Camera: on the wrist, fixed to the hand. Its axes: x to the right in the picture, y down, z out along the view.
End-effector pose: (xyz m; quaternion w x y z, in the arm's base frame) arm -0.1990 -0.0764 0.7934 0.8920 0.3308 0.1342 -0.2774
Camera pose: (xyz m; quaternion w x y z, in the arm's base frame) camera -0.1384 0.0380 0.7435 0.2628 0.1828 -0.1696 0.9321
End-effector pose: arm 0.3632 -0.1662 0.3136 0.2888 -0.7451 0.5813 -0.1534
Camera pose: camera 0.2445 -0.2293 0.3478 0.0533 0.5883 0.7919 0.1549
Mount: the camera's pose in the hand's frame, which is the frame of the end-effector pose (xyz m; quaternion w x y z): 0.0237 0.0814 -0.1098 0.0136 -0.0019 0.1725 0.9849
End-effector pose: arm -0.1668 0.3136 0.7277 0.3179 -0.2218 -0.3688 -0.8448
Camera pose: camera -0.1417 0.1780 0.7123 0.8996 -0.2211 0.2699 0.2627
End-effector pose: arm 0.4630 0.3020 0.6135 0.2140 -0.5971 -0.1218 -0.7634
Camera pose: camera 0.4024 0.1777 0.6024 0.7747 0.0032 0.6248 0.0972
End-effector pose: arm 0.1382 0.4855 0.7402 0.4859 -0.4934 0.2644 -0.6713
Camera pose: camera 0.0682 0.4186 0.6409 0.6212 0.3686 0.5746 0.3848
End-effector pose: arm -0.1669 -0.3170 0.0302 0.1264 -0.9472 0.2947 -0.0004
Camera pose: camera -0.2010 -0.4212 0.1152 0.0505 -0.2772 -0.9587 0.0383
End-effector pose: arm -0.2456 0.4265 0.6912 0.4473 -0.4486 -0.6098 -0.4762
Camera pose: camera -0.1581 0.3332 0.7449 0.5795 -0.5254 0.5116 0.3555
